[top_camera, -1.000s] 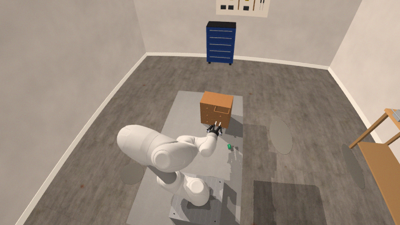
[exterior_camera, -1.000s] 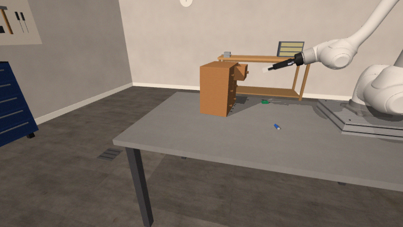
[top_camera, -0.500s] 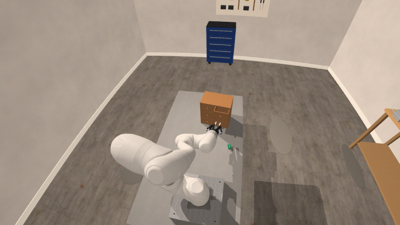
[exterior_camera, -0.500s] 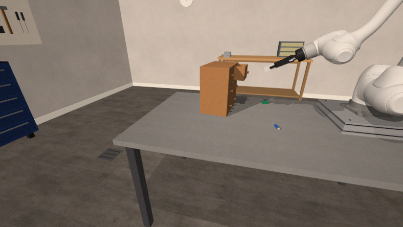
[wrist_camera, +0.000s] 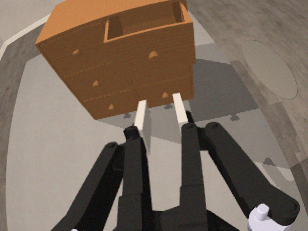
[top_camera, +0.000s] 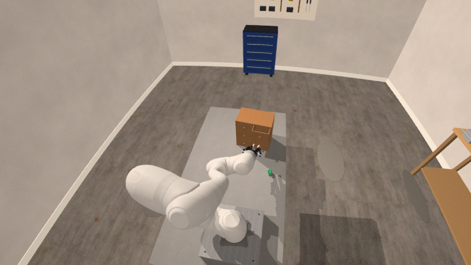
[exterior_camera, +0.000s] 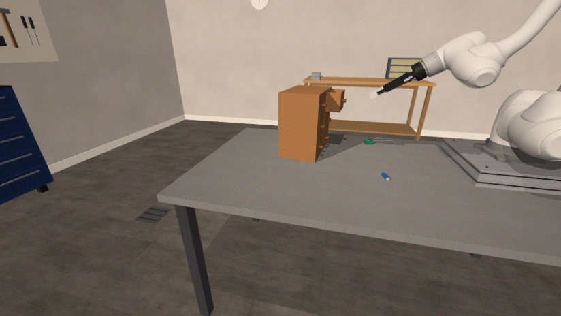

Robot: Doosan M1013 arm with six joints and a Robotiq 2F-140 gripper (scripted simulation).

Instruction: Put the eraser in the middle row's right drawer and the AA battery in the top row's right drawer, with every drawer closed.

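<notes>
My hand is 30 cm above the blue AA battery, 28 cm to the right of it and 1 cm past it.
</notes>
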